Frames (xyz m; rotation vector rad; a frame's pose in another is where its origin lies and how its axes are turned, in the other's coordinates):
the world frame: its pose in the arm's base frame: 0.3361 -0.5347 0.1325 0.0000 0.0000 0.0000
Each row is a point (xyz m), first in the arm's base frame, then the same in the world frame.
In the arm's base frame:
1: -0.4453 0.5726 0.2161
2: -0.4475 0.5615 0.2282
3: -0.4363 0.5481 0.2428
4: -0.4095 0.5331 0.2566
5: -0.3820 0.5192 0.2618
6: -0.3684 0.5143 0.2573
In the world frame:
1: -0.7814 1.1073 0.0836
2: -0.7836 1.0962 0.0957
3: -0.7724 1.0828 0.1103
4: -0.7456 1.0678 0.1241
5: -0.7181 1.0539 0.1293
6: -0.7045 1.0490 0.1248

